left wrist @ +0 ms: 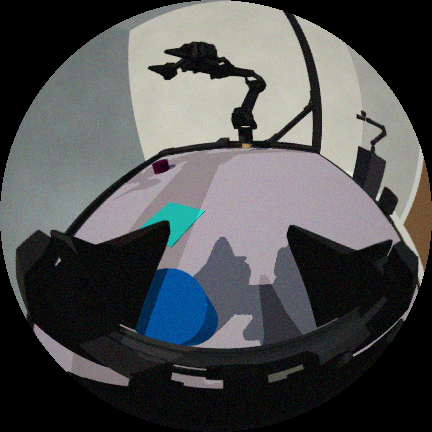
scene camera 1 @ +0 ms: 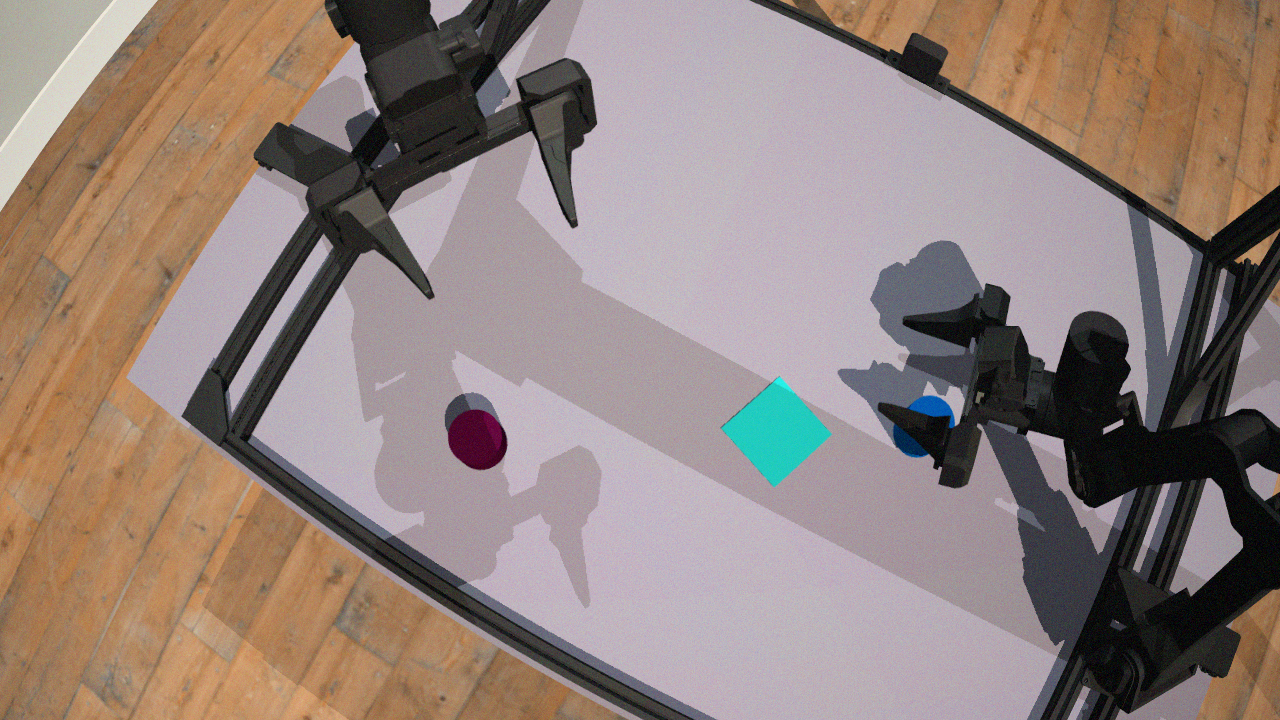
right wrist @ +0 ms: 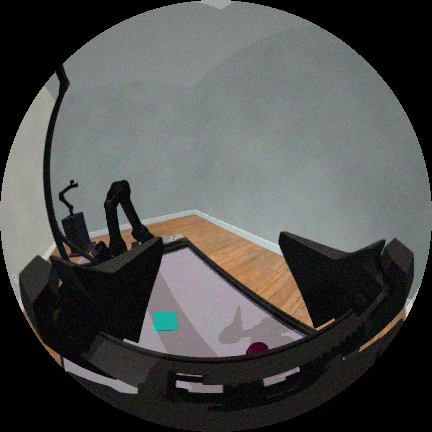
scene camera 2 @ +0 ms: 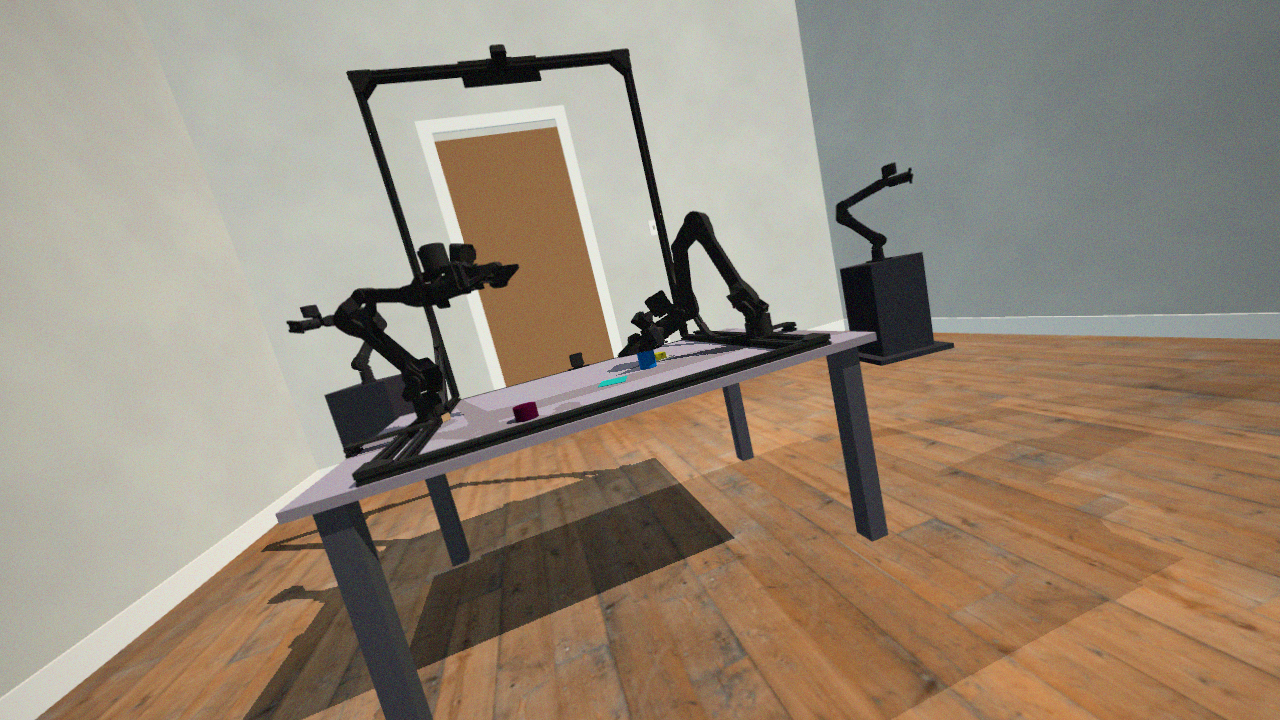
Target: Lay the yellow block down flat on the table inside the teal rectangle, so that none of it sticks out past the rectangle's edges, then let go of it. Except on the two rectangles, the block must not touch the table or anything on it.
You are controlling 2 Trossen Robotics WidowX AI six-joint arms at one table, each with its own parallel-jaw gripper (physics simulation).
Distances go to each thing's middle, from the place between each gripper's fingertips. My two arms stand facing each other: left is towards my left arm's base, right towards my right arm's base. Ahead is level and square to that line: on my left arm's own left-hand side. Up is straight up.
Labels:
Now: the blue cylinder (scene camera 1: 930,405) 2 cm ahead of my left hand, 6 cm to the left of it and 3 cm below it. Also, from my left hand: maroon cylinder (scene camera 1: 475,437) 29 cm ahead, 25 cm to the right, 4 cm below; then teal rectangle (scene camera 1: 776,431) 11 cm ahead, 5 cm to the right, 5 cm below.
Right now the maroon cylinder is 80 mm ahead of my right hand, 30 mm to the right of it and 330 mm below it. Also, from my right hand: blue cylinder 190 mm behind, 280 mm to the left, 320 mm below; teal rectangle 110 mm behind, 170 mm to the left, 340 mm below.

